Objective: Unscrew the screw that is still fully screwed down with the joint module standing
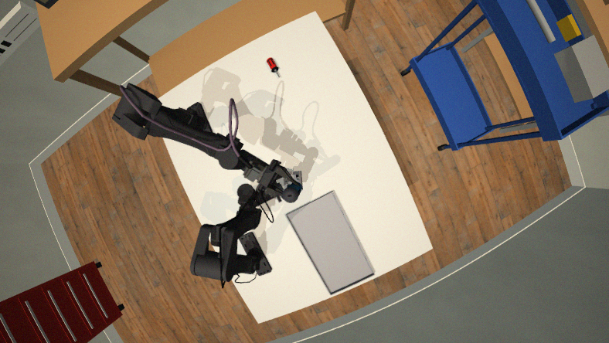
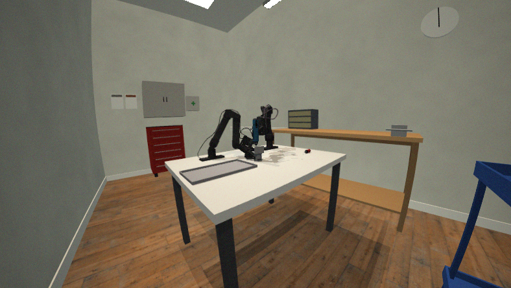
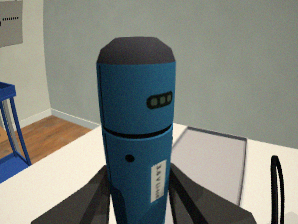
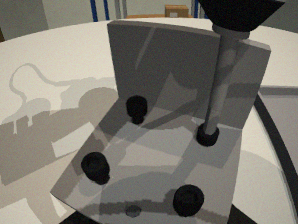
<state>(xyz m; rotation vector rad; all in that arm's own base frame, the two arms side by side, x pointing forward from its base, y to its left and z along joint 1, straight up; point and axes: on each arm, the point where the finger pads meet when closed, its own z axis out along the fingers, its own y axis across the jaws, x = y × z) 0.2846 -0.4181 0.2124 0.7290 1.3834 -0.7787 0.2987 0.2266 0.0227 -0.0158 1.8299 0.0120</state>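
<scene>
My right gripper is now 50 mm below the grey bracket. Also, from my right hand: flat grey tray 320 mm to the right, 40 mm ahead, 20 mm below; red-handled screwdriver 470 mm to the left, 110 mm ahead, 10 mm below.
</scene>
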